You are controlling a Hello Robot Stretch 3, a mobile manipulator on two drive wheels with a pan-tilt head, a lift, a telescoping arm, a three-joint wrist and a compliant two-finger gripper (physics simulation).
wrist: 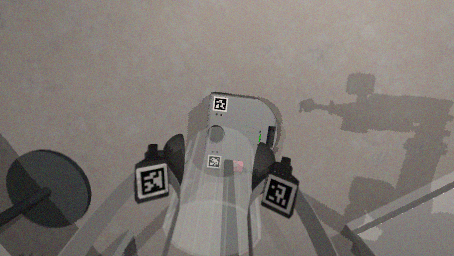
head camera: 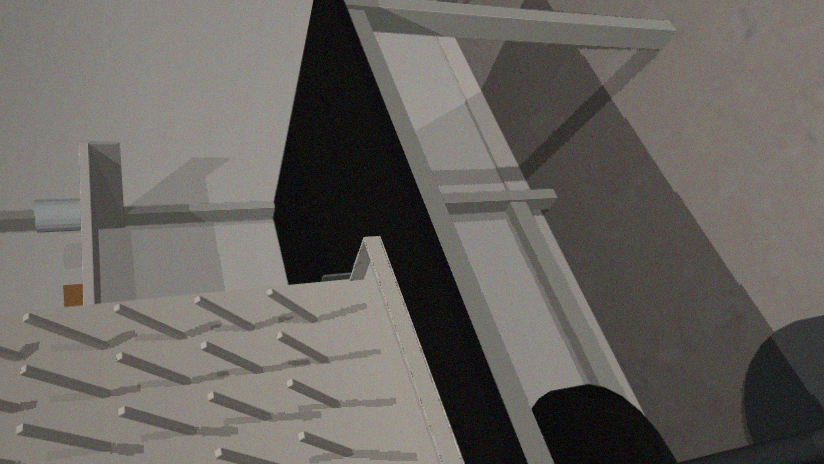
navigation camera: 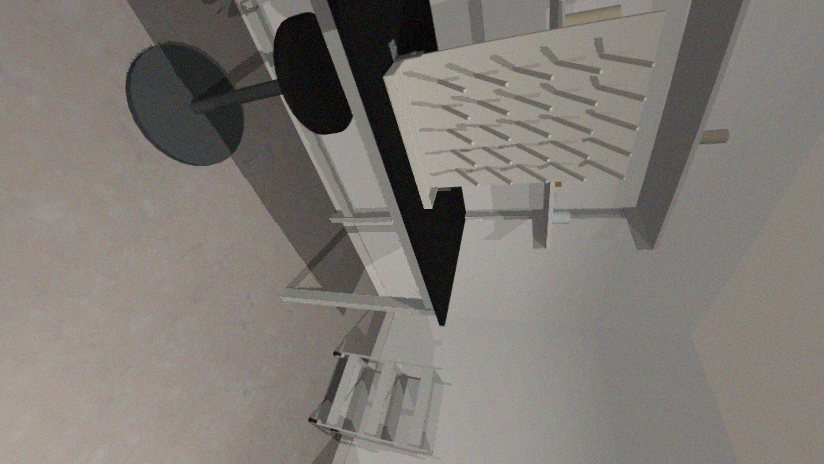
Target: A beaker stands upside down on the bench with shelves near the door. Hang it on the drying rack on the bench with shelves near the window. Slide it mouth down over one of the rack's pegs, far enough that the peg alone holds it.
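Frame: origin at the robot's base, x back, y right, z up, level; metres.
Where they show: gripper, fingertip midpoint: [wrist: 219,154]; robot's base at its link origin: [wrist: 218,126].
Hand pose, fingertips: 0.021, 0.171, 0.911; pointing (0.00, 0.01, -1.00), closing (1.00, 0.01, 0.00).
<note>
Things, the pixels of their top centre, and the offset from my fingertips, as dx, dy, dz. Level surfaces: height alone.
- clear glass beaker at its top centre: [wrist: 212,225] +0.001, -0.031, +0.051
- black bench top at its surface level: dz +0.003
- round black stool seat at its top centre: [navigation camera: 327,75] -0.913, -0.631, -0.250
- wall shelf at its surface level: dz +0.899
The clear glass beaker [wrist: 212,220] is between the two fingertips of my gripper [wrist: 219,154] in the wrist view; the gripper is shut on its walls. Floor and my base show through the glass, and which end is the mouth is hard to tell. The pale drying rack [head camera: 369,334] [navigation camera: 408,132] has rows of slanted pegs and stands on the black bench top [head camera: 345,144] [navigation camera: 444,259]. The pegs in view carry no glassware. The gripper and beaker do not show in the head or navigation views, so their distance from the rack cannot be seen.
A round black stool seat [head camera: 593,426] [navigation camera: 311,74] stands at the bench front; its base [wrist: 55,200] shows left in the wrist view. A wall shelf [navigation camera: 674,115] is behind the rack. A wheeled cart [navigation camera: 381,397] stands beyond the bench. My base [wrist: 240,112] is below the gripper.
</note>
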